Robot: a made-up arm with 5 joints. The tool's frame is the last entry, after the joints. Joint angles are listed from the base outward. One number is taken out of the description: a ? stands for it. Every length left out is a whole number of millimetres.
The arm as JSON. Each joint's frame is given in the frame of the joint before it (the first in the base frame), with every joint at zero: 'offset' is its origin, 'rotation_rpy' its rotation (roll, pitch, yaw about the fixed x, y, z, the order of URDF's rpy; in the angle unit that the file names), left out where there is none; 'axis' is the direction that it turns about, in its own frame. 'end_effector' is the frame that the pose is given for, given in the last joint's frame.
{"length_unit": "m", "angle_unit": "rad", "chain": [
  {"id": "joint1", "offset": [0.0, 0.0, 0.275], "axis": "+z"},
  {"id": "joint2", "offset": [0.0, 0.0, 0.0], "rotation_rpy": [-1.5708, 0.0, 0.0], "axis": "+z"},
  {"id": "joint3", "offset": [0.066, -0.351, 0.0], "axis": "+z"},
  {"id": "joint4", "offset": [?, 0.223, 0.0], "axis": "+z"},
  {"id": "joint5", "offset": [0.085, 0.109, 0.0], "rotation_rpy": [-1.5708, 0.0, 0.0], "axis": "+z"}
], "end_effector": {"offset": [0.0, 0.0, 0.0], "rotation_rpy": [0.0, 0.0, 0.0]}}
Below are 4 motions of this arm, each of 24 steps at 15 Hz.
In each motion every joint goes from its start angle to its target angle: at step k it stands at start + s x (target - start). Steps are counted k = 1, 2, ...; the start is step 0. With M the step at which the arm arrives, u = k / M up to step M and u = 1 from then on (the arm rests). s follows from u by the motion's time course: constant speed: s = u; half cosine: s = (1 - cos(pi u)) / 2; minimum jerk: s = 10 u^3 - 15 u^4 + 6 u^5.
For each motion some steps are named. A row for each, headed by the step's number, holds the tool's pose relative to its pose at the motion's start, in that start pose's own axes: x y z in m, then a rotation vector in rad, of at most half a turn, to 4 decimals.
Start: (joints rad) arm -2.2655 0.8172 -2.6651 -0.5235 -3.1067
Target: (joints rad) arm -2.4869 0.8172 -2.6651 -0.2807 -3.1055
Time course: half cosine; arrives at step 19
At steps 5, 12, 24:
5: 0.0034 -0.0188 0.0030 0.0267 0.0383 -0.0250
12: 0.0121 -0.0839 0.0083 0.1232 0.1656 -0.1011
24: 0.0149 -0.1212 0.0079 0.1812 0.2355 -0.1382

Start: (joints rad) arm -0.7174 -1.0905 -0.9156 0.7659 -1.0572
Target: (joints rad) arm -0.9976 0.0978 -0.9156 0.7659 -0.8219
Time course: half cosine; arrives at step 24
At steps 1, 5, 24:
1: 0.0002 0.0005 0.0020 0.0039 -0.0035 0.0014
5: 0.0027 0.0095 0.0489 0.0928 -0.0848 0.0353
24: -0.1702 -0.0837 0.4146 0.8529 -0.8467 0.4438

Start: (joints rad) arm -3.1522 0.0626 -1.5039 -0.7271 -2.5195
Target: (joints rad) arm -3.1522 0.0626 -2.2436 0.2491 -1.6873
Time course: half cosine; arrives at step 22
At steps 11, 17, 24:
11: -0.0539 0.0386 0.0358 0.0879 0.0804 0.4156
17: -0.0968 0.0694 0.0415 0.1772 0.1169 0.7279
24: -0.1103 0.0791 0.0394 0.2097 0.1236 0.8282

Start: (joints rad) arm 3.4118 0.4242 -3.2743 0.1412 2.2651
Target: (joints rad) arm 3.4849 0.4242 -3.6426 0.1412 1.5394
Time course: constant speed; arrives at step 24
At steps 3, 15, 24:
3: -0.0106 -0.0103 -0.0080 0.0345 -0.0307 -0.0823
15: -0.0481 -0.0502 -0.0464 0.2004 -0.1173 -0.4080
24: -0.0707 -0.0781 -0.0814 0.3482 -0.1393 -0.6461

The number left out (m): 0.05
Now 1 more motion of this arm.
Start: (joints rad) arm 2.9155 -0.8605 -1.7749 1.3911 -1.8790
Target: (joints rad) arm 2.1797 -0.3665 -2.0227 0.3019 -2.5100
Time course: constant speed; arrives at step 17
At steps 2, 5, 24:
2: -0.0075 0.0267 0.0094 -0.0651 -0.1119 -0.0505
5: -0.0230 0.0616 0.0231 -0.1445 -0.2923 -0.1403
24: -0.1152 0.1304 0.0577 -0.2162 -1.1021 -0.6365

